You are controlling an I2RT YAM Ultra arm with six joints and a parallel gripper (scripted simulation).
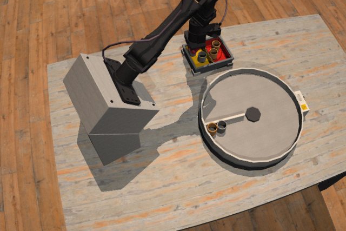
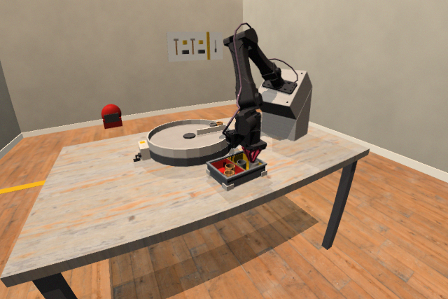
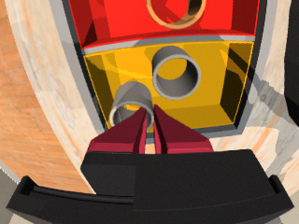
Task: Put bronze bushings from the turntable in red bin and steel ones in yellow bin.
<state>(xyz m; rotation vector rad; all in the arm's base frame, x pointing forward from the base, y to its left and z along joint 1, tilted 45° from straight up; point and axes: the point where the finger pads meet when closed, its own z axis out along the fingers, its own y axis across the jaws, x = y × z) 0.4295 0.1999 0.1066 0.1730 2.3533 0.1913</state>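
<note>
Now: the yellow bin 3 cm below my hand, 2 cm to the right of it and 2 cm ahead of it. From my hand the other things lie so: red bin 10 cm ahead, 3 cm below, 2 cm to the right; then turntable 37 cm to the right, 10 cm ahead, 1 cm above; then two-part bin tray 6 cm ahead, 2 cm to the right, 2 cm below.
</note>
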